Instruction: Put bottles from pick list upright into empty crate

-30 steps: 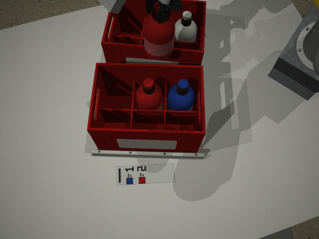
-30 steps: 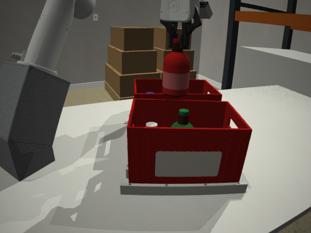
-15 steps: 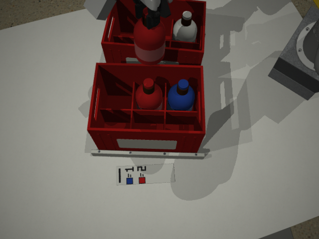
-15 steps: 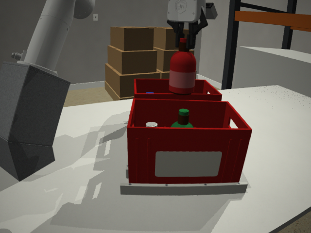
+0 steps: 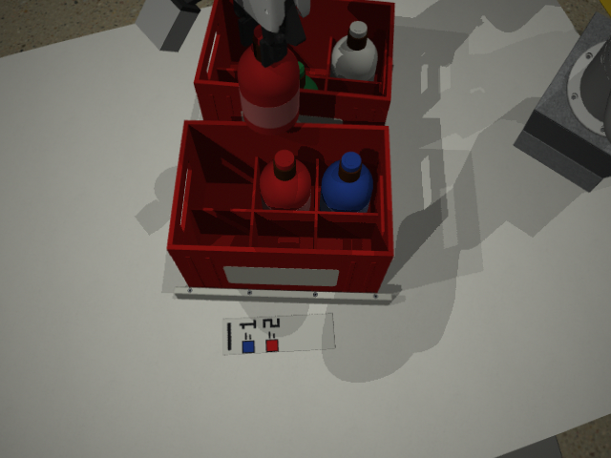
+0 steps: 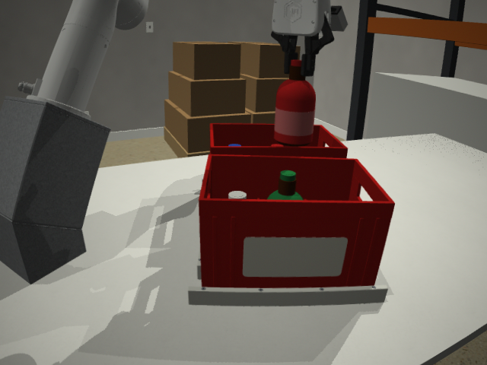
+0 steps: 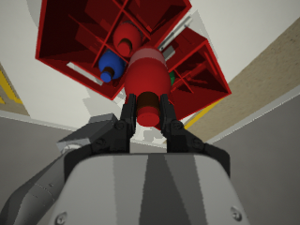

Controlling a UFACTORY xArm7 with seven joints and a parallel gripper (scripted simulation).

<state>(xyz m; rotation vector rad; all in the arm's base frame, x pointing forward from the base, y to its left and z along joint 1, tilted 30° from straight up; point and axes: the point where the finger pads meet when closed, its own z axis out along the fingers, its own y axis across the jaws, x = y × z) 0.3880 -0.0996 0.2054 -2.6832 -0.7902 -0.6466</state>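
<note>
Right now my hand is 25 cm above the red bottle, 5 cm to the right of it and 2 cm past it. Round my hand: green bottle: 25 cm below, 10 cm to the right, 4 cm behind; white bottle: 25 cm below, 17 cm to the right, 13 cm behind; blue bottle: 25 cm below, 11 cm behind, 6 cm to the left.
</note>
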